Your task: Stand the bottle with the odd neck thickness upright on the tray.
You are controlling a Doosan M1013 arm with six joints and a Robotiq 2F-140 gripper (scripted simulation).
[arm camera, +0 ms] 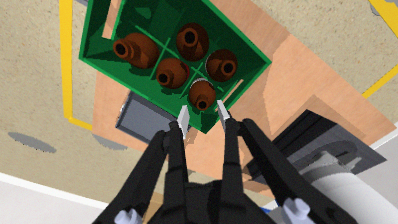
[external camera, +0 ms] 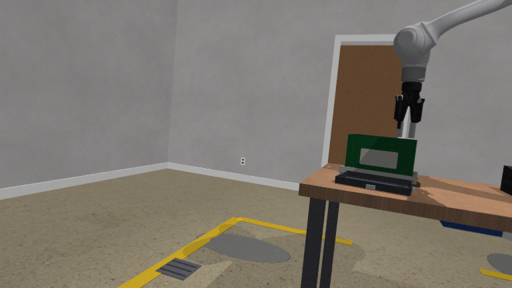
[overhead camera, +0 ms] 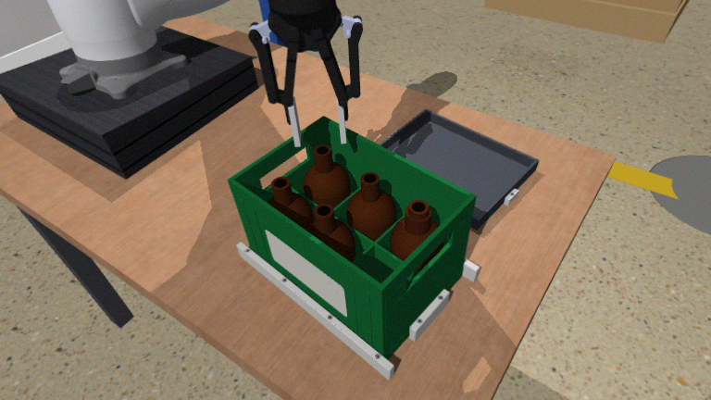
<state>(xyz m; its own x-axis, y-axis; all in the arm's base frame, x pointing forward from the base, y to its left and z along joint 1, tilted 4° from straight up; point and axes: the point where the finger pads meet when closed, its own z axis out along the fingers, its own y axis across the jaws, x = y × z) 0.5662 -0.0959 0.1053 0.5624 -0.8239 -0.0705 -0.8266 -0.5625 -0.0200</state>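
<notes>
Now: hand 8 cm short of the crate, 6 cm to the left of it and 13 cm above it. The rest, counted from my hand: grey tray 11 cm ahead, 22 cm to the left, 20 cm below.
</notes>
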